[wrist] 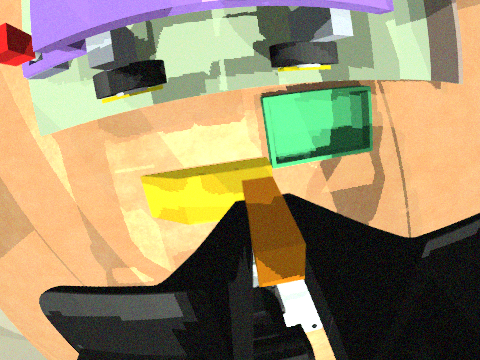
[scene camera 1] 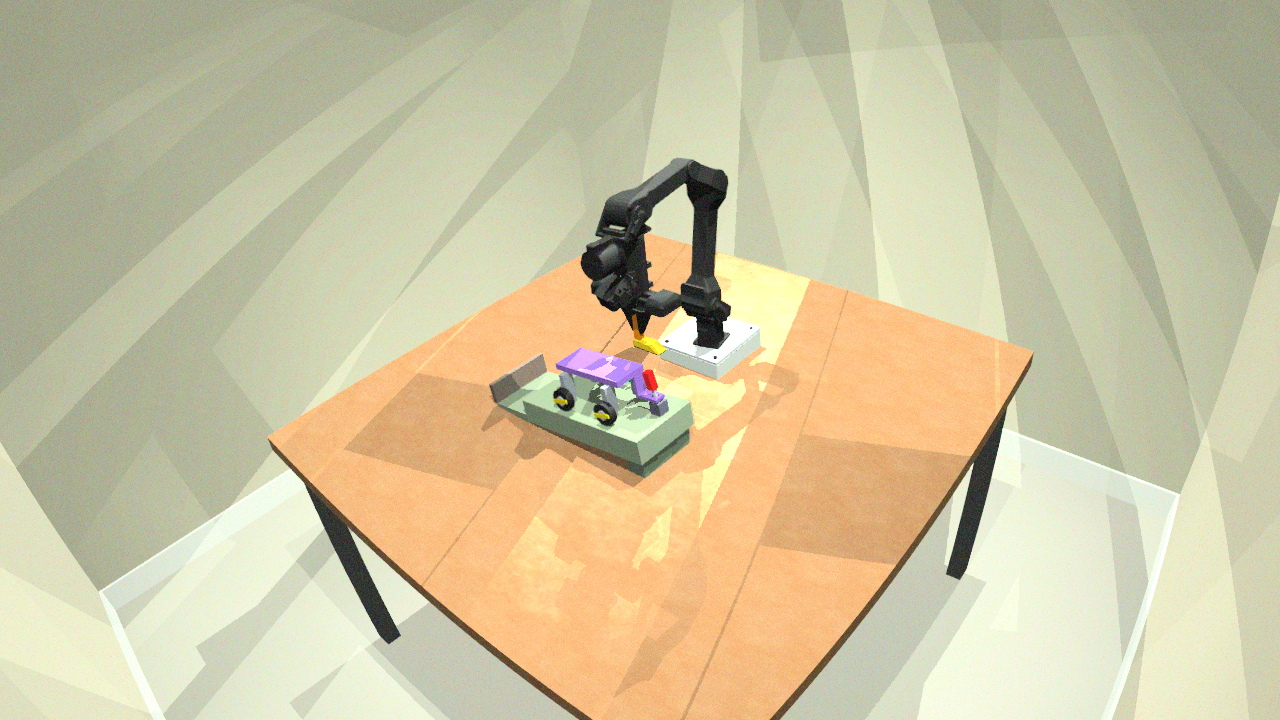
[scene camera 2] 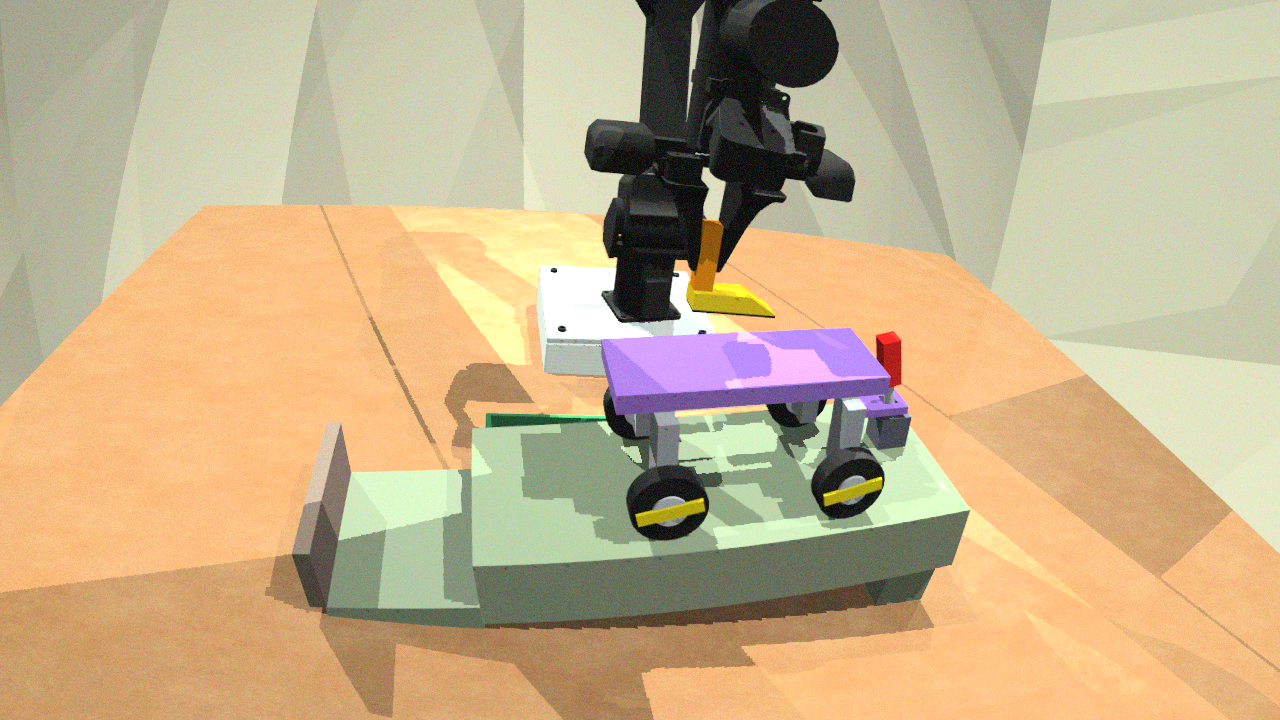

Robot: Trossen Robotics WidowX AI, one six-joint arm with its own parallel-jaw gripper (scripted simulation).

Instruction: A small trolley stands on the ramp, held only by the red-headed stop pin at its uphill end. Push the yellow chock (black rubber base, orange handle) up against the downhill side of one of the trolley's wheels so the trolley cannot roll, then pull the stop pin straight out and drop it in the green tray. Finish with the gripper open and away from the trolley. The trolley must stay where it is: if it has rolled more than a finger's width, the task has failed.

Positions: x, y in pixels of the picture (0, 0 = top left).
Labels:
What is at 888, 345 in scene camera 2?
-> A red-headed stop pin.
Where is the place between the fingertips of my gripper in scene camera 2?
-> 703, 269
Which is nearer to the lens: the trolley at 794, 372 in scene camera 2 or the yellow chock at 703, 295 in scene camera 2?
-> The trolley.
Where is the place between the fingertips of my gripper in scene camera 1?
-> At 638, 331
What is my gripper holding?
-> A yellow chock.

